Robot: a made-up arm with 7 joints. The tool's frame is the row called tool.
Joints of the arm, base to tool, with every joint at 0 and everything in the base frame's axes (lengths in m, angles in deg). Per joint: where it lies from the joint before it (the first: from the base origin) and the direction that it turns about. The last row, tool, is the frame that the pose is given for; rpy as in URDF.
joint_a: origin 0 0 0.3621 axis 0 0 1
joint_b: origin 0 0 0 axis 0 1 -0.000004
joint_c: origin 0 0 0.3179 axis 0 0 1
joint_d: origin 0.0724 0 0 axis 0 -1 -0.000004
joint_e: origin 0.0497 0 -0.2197 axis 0 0.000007 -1
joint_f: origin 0 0 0 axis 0 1 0.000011
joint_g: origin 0.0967 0 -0.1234 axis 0 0.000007 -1
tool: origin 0 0 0 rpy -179.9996 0 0
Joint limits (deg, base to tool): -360..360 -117.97..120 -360..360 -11..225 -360..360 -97..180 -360..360
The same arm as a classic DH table. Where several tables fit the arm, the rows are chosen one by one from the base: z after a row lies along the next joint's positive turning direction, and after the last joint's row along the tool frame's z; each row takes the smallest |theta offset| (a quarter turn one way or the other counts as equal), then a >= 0, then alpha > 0; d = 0 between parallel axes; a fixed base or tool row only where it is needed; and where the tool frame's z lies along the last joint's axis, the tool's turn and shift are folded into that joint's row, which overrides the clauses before.
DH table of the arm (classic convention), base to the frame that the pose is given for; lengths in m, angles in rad. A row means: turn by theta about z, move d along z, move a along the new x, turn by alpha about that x. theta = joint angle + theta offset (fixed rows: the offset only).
joint_a: theta offset 0; d 0.3621; a 0; alpha -1.5708
joint_b: theta offset 0; d 0; a 0; alpha 1.5708
joint_c: theta offset 0; d 0.3179; a 0.0724; alpha 1.5708
joint_d: theta offset 0; d 0; a 0.0497; alpha 1.5708
joint_e: theta offset 0; d 0.2197; a 0; alpha 1.5708
joint_f: theta offset 0; d 0; a 0.0967; alpha -1.5708
joint_g: theta offset 0; d 0.1234; a 0; alpha 0
Joint limits (rad, base to tool): -6.2832..6.2832 -2.059..2.0944 -6.2832..6.2832 -0.192..3.927 -6.2832..6.2832 -1.693..3.1416 -6.2832..6.2832

